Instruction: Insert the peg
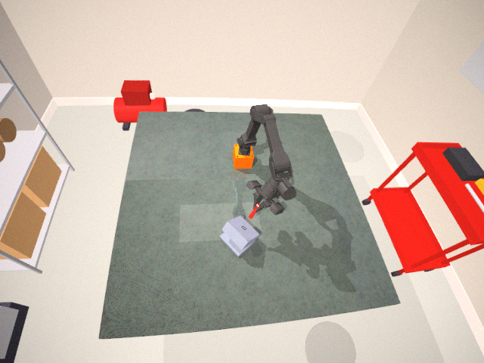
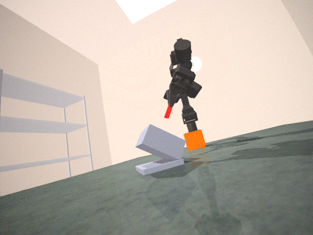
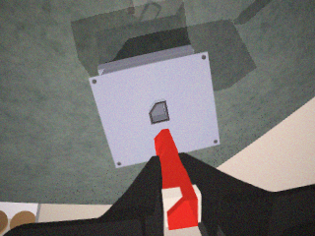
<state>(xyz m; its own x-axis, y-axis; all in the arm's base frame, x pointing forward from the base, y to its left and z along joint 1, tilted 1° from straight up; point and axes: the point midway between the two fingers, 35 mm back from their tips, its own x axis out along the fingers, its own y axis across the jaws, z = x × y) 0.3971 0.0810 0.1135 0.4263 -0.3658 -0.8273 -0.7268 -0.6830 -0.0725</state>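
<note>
My gripper tip is 60 mm short of the grey sloped panel, 40 mm to the left of it and 110 mm above it. Also, from my gripper tip: red peg 10 mm behind, 10 mm to the left, 20 mm above.
</note>
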